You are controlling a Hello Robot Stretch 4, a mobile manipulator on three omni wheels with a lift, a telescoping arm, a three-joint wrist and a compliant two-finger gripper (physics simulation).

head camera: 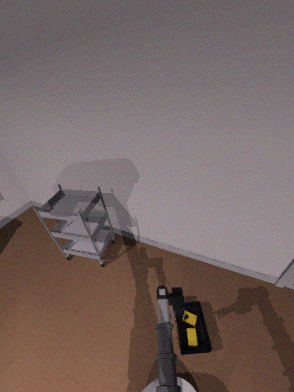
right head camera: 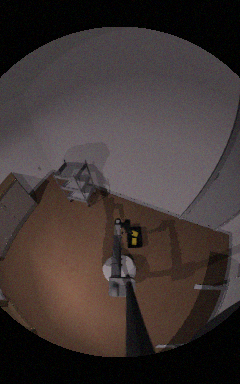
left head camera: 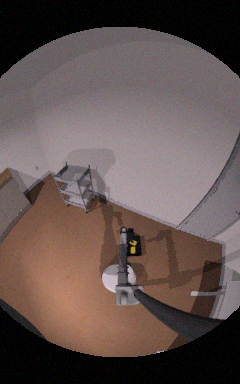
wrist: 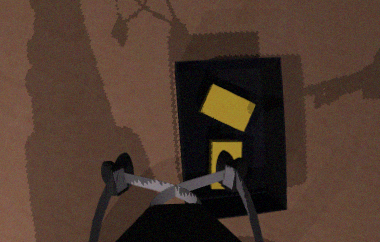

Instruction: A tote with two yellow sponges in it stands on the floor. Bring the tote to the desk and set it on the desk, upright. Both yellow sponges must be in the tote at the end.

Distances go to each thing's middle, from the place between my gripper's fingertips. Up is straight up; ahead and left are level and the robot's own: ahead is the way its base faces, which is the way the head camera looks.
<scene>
Now: hand 21 cm above the black tote [head camera: 204, 346] and 11 cm to the left of it.
</scene>
